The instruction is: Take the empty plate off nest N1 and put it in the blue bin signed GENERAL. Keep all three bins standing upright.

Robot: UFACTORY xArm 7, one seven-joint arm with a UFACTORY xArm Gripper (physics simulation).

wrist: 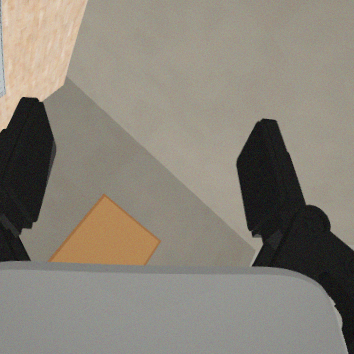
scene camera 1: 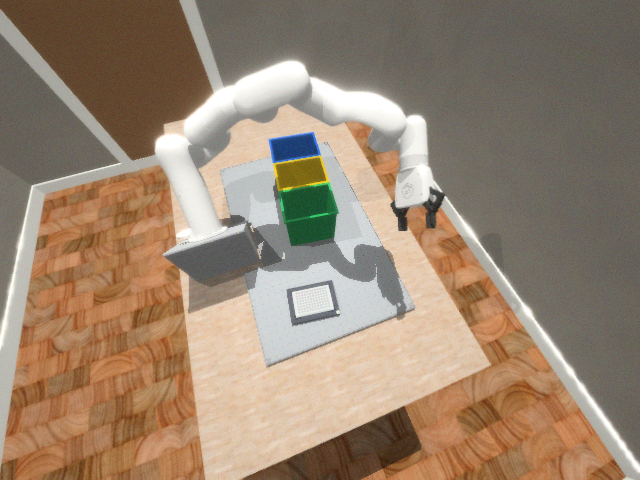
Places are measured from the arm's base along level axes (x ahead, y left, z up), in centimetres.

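Where they show: gripper, fingertip midpoint: (wrist: 151, 131) (scene camera 1: 416, 229); arm's base at its link origin: (scene camera 1: 209, 235).
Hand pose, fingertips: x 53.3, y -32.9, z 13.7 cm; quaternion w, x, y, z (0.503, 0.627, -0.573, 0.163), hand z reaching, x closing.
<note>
Things, the pixels of their top centre, and the offset from my fingertips. Level surfaces: height alone.
- dark frame-like nest at its top centre: (scene camera 1: 312, 300) dy +1.5, dx -31.1, dz -26.3 cm
- blue bin at its top centre: (scene camera 1: 294, 146) dy +53.6, dx -13.4, dz -9.8 cm
- yellow bin at its top centre: (scene camera 1: 300, 172) dy +40.9, dx -16.5, dz -9.8 cm
- green bin at its top centre: (scene camera 1: 307, 201) dy +28.1, dx -19.6, dz -9.8 cm
- grey mat at its surface level: dz -27.7 cm
- wooden table at its surface level: dz -29.1 cm
A white plate with a fine grid of wells (scene camera 1: 312, 300) lies flat in a dark frame-like nest (scene camera 1: 315, 317) near the front of the grey mat. The blue bin (scene camera 1: 294, 147) stands upright at the back of a row, behind the yellow bin (scene camera 1: 301, 174) and the green bin (scene camera 1: 311, 228), both upright. The signs on the bins and the nest label cannot be read. My gripper (scene camera 1: 416, 226) (wrist: 151, 131) is open with nothing between its fingers. It hangs high at the right of the scene view, well away from plate and bins. The plate does not show in the wrist view.
The grey mat (scene camera 1: 289, 343) lies on the wooden table (scene camera 1: 341, 387) (wrist: 42, 45). A grey block (scene camera 1: 217, 260) stands at the arm's base, left of the green bin. The three bins stand close together. An orange-brown panel (wrist: 107, 232) shows in the wrist view.
</note>
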